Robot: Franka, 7 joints.
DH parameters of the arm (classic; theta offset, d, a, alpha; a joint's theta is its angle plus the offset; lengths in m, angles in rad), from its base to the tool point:
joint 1: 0 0.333 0 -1.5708
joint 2: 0 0 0 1.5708
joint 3: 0 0.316 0.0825 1.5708
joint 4: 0 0 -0.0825 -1.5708
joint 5: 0 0.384 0 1.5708
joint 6: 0 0 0.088 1.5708
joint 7: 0 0.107 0 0
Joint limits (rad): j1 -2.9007..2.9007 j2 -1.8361..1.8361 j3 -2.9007..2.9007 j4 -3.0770..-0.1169 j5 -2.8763..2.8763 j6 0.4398..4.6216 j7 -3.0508..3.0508
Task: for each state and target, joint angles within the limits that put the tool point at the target. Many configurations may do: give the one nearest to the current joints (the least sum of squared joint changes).
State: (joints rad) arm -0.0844 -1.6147 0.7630 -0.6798 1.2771 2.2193 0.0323
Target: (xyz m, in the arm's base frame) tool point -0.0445 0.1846 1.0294
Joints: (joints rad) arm -0.1641 -1.0620 0.2395 -1.5346 1.1999 2.1856 0.0323
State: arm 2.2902 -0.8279 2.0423 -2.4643 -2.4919 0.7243 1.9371
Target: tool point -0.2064 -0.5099 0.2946
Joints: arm 2.1889 -0.9532 2.1331 -2.2797 -2.5629 0.8558 1.9371
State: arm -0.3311 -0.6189 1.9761 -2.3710 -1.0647 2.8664 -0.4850
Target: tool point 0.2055 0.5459 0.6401
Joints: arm -0.3737 -0.5787 1.2267 -1.8894 -0.9994 2.8488 -0.4850
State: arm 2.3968 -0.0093 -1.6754 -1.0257 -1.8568 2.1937 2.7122
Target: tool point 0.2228 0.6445 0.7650
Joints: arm 2.0643 0.6465 -1.3247 -1.1176 -1.8703 2.3253 2.7122
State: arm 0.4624 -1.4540 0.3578 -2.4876 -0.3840 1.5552 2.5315
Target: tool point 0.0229 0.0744 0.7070
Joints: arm 0.4647 -1.5567 0.2664 -2.4238 -0.4144 1.5326 2.5315
